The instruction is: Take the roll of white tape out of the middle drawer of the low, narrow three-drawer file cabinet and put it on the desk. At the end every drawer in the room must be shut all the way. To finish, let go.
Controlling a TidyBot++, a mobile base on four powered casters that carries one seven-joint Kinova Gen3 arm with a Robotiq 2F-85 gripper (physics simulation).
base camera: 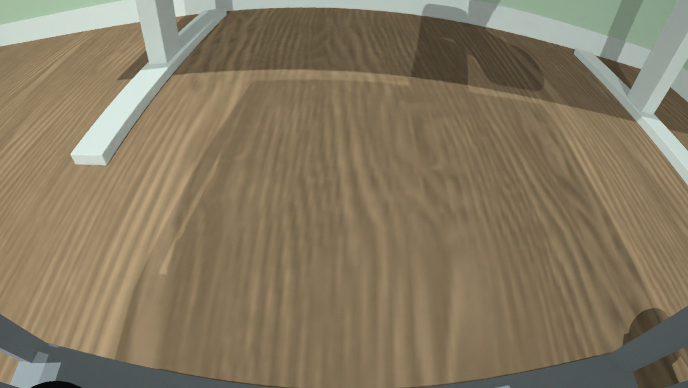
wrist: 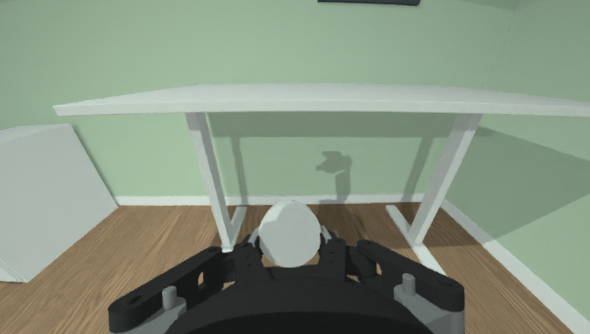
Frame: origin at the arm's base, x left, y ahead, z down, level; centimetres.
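Seen in the pictures: gripper, fingertip midpoint: (wrist: 290, 237).
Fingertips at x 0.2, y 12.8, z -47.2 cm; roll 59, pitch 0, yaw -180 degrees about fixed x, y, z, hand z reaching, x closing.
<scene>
A point is followed by its place in that frame.
My gripper (wrist: 290, 237) {x 0.2, y 12.8, z -47.2 cm} is shut on the roll of white tape (wrist: 290, 233) {x 0.2, y 11.3, z -49.4 cm}, whose round white face shows between the fingertips in the wrist view. The white desk (wrist: 320, 107) {x -7.5, y 42.3, z -53.7 cm} stands ahead; its top runs across the wrist view above the gripper and the tape in the picture. Parts of the desk's legs (base camera: 159, 35) {x 38.3, y 78.5, z 30.0 cm} (wrist: 445, 175) {x -81.5, y 73.6, z -14.8 cm} show in both views. The three-drawer file cabinet and its drawers cannot be made out in either view, so how far the drawers are shut is hidden.
A large white cabinet-like box (wrist: 45, 195) {x 149.3, y 88.6, z 1.4 cm} stands at the left in the wrist view. The desk's left foot bar (base camera: 125, 105) and right foot bar (base camera: 615, 90) {x -80.5, y 85.1, z 37.9 cm} lie on the wooden floor (base camera: 350, 200) {x -2.4, y 41.5, z 39.7 cm}. A green wall (wrist: 280, 55) {x 2.5, y 122.2, z -70.2 cm} is behind the desk, and another wall is at the right.
</scene>
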